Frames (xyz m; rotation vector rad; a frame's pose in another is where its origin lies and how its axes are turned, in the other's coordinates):
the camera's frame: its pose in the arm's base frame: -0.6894 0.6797 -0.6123 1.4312 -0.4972 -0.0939
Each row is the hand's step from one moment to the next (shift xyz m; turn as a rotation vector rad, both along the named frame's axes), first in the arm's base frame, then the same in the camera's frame.
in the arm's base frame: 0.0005 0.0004 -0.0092 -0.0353 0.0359 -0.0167
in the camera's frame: -0.0022 -0.0089 -0.0011 -0.0488 -0.0024 -0.0206
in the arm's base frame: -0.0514 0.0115 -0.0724 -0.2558 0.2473 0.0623
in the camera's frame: -0.0697 -0.0559 0.0050 -0.2996 0.1571 -0.1268
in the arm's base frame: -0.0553 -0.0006 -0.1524 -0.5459 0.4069 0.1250
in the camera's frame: -0.0907 -0.1337 0.0131 -0.5986 0.3089 -0.1595
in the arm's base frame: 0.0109 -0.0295 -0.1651 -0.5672 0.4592 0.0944
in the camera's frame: -0.0247 -0.1657 0.0137 -0.6445 0.2925 -0.2013
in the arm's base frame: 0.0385 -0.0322 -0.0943 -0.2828 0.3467 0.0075
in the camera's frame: 0.0202 -0.1044 0.0097 -0.3738 0.1260 -0.2112
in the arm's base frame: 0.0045 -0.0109 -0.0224 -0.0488 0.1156 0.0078
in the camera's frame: 0.0018 -0.0242 0.0071 -0.0825 0.0366 -0.0875
